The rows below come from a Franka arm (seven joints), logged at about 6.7 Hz.
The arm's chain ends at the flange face. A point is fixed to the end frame.
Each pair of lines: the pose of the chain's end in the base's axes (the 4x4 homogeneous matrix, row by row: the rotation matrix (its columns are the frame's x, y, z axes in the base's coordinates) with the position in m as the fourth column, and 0 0 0 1 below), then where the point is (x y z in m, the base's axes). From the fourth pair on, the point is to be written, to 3 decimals.
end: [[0.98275 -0.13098 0.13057 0.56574], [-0.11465 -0.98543 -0.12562 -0.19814], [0.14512 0.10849 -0.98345 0.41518], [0 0 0 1]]
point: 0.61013 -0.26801 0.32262
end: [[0.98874 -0.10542 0.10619 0.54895], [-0.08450 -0.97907 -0.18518 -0.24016], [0.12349 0.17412 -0.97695 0.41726], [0 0 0 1]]
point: 0.59235 -0.31483 0.32804
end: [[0.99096 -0.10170 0.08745 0.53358], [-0.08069 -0.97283 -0.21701 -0.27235], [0.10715 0.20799 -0.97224 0.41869], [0 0 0 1]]
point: 0.57528 -0.34991 0.33114
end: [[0.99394 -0.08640 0.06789 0.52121], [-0.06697 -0.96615 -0.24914 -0.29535], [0.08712 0.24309 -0.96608 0.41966], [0 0 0 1]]
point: 0.562 -0.375 0.334
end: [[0.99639 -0.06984 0.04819 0.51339], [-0.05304 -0.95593 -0.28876 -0.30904], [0.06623 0.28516 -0.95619 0.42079], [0 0 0 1]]
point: 0.553 -0.392 0.337
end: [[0.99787 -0.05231 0.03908 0.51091], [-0.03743 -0.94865 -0.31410 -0.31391], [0.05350 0.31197 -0.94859 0.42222], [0 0 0 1]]
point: 0.550 -0.399 0.341
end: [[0.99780 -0.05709 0.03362 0.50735], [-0.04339 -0.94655 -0.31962 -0.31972], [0.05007 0.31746 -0.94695 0.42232], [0 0 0 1]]
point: 0.546 -0.405 0.341
